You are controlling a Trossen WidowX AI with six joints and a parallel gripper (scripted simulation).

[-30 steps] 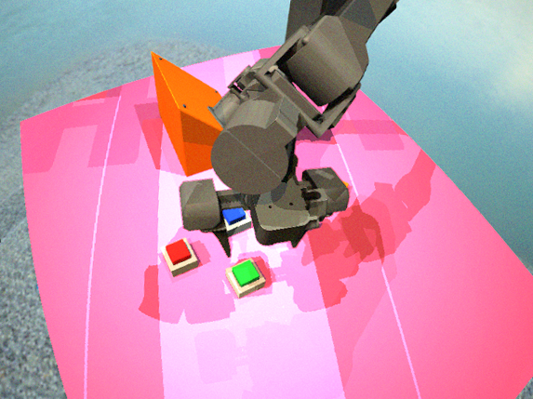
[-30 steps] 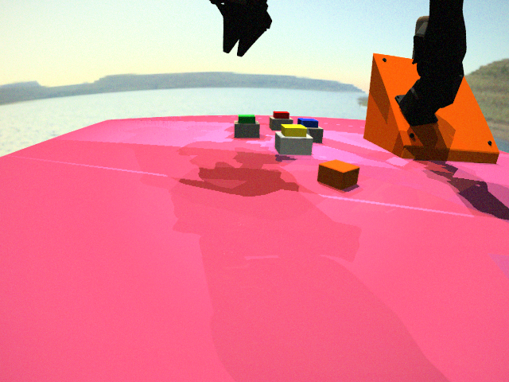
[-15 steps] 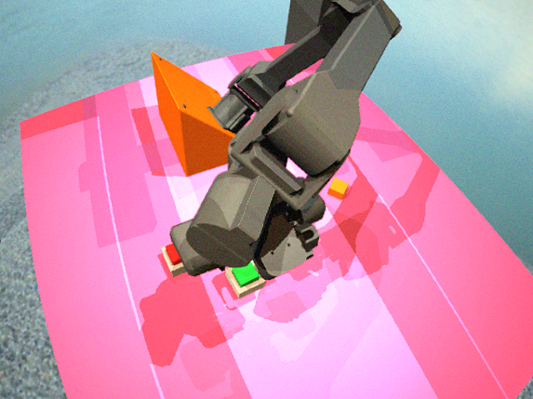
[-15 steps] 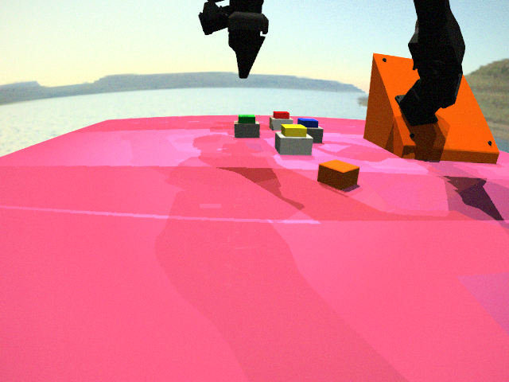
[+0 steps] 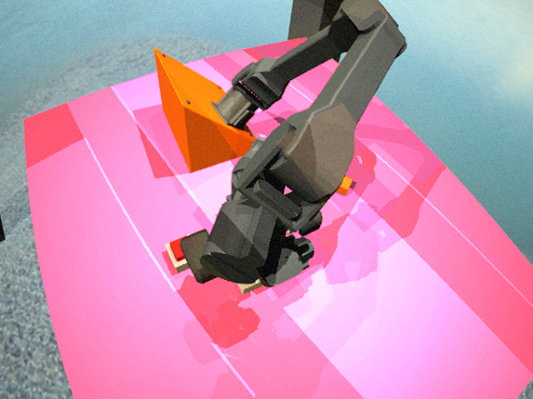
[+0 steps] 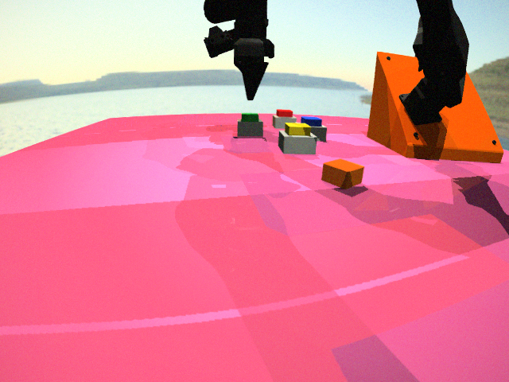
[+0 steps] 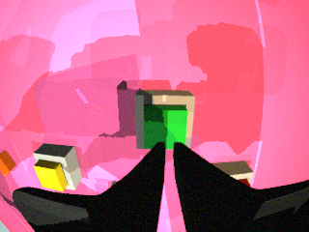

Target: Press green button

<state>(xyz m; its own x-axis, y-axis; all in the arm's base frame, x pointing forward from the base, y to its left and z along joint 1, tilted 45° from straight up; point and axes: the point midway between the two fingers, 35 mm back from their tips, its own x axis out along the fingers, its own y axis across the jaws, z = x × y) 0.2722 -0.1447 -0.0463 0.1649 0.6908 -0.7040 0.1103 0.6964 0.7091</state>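
Now: the green button 3 cm below my gripper tip. From my gripper tip the other things lie so: blue button: 11 cm behind, 5 cm to the left, 3 cm below; yellow button: 5 cm behind, 13 cm to the left, 3 cm below; red button: 9 cm behind, 7 cm to the right, 3 cm below.
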